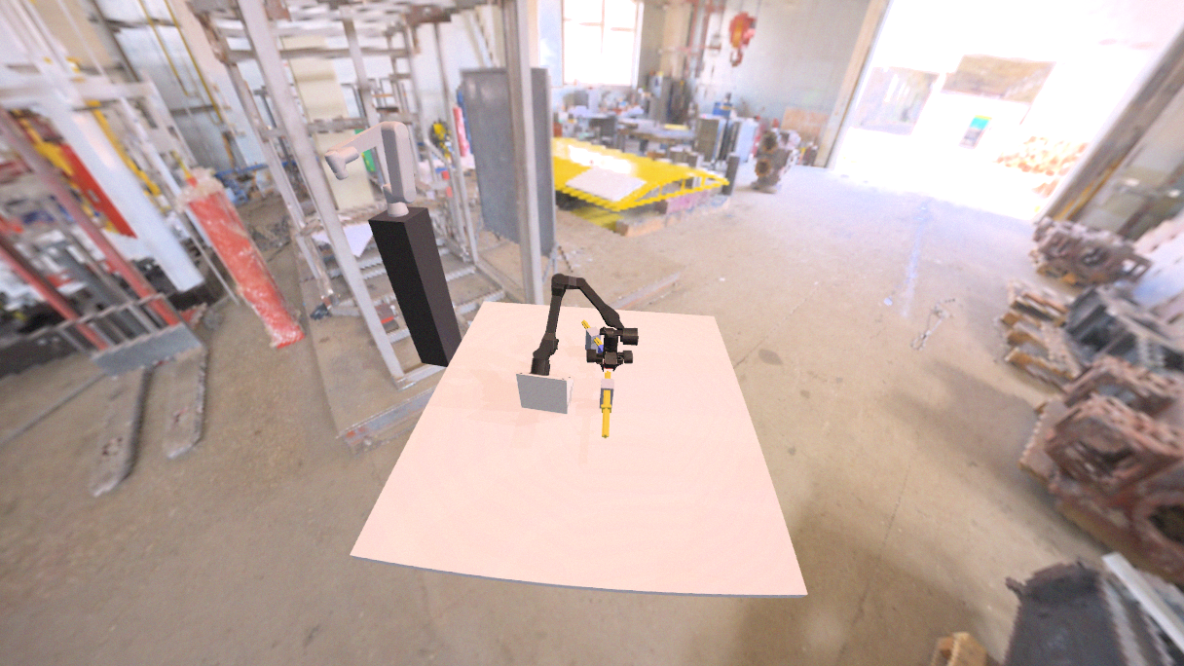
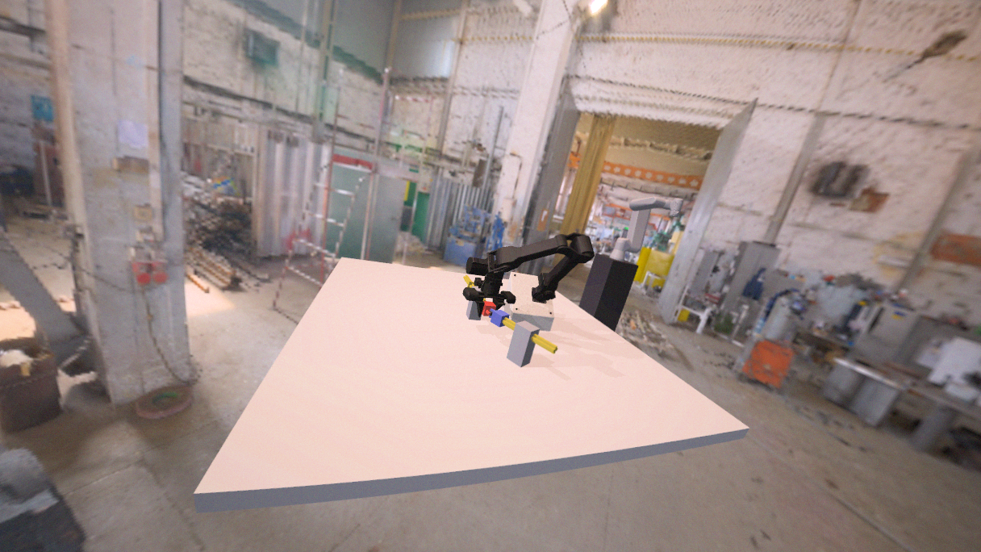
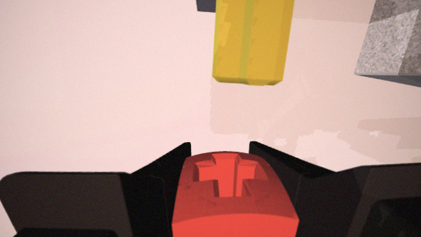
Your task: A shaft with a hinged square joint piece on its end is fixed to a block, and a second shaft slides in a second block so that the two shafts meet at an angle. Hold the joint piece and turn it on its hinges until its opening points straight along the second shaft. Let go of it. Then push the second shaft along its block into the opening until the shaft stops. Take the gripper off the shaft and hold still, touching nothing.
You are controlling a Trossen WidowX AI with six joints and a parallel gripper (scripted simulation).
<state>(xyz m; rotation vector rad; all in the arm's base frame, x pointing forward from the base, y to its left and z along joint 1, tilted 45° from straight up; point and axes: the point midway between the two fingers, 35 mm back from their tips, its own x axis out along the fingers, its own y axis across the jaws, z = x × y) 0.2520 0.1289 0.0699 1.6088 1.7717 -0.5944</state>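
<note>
The red square joint piece lies 4 cm above my gripper tip and 2 cm to the left of it.
</note>
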